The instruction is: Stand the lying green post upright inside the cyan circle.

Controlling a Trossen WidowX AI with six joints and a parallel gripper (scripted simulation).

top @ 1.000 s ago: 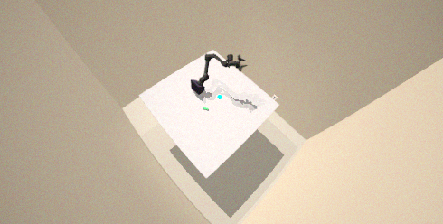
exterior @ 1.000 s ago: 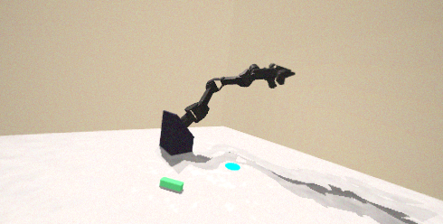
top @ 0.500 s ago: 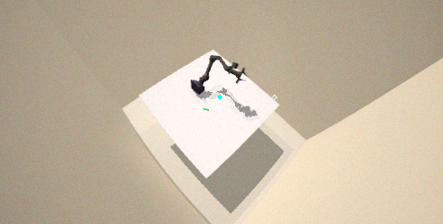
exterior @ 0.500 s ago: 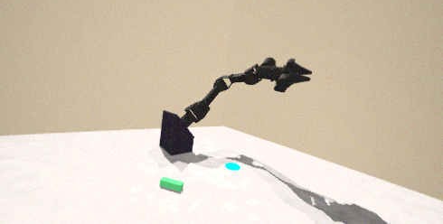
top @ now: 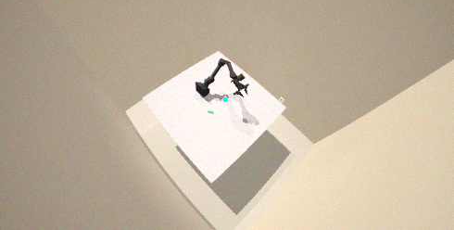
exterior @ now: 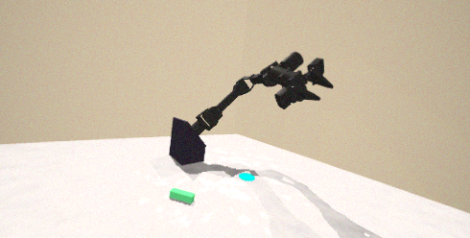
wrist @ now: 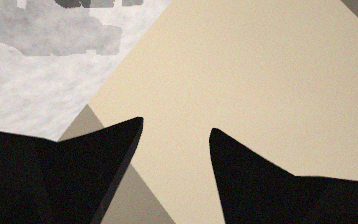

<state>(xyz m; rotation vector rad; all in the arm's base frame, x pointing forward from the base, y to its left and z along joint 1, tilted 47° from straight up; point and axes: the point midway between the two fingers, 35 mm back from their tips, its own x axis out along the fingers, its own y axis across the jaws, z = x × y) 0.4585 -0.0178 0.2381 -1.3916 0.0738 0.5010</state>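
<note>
The green post lies 220 mm behind my gripper tip, 280 mm to the right of it and 310 mm below it. Also, from my gripper tip: cyan circle 230 mm behind, 30 mm to the right, 320 mm below.
</note>
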